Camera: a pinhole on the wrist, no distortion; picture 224 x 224 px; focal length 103.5 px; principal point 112.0 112.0 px. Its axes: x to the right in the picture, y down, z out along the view. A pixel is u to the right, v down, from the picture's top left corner.
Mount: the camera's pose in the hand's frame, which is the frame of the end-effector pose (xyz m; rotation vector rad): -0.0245 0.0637 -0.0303 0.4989 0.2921 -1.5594
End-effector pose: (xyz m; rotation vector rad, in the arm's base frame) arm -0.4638 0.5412 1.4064 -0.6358 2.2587 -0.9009
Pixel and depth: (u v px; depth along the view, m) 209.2 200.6 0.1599
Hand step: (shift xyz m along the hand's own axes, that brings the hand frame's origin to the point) 0.0909 -0.1524 0.0524
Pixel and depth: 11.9 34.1 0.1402
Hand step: -0.1485 0.1216 0.1442
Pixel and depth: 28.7 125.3 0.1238
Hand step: -0.0257 0.0908 0.1271
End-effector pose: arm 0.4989 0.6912 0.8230 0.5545 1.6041 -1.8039
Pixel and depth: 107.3 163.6 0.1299
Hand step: 0.0225 0.0029 0.0930
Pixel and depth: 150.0 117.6 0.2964
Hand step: -0.0472 -0.1744 0.1764
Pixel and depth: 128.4 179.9 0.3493
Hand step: 0.1568 -0.1654 0.2735
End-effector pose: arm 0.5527 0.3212 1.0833 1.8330 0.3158 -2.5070
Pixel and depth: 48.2 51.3 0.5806
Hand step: -0.4410 0.1193 0.6057
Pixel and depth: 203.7 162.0 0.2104
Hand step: 0.0495 -0.2063 0.0745
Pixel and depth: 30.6 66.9 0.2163
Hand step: -0.1476 0.1147 0.2283
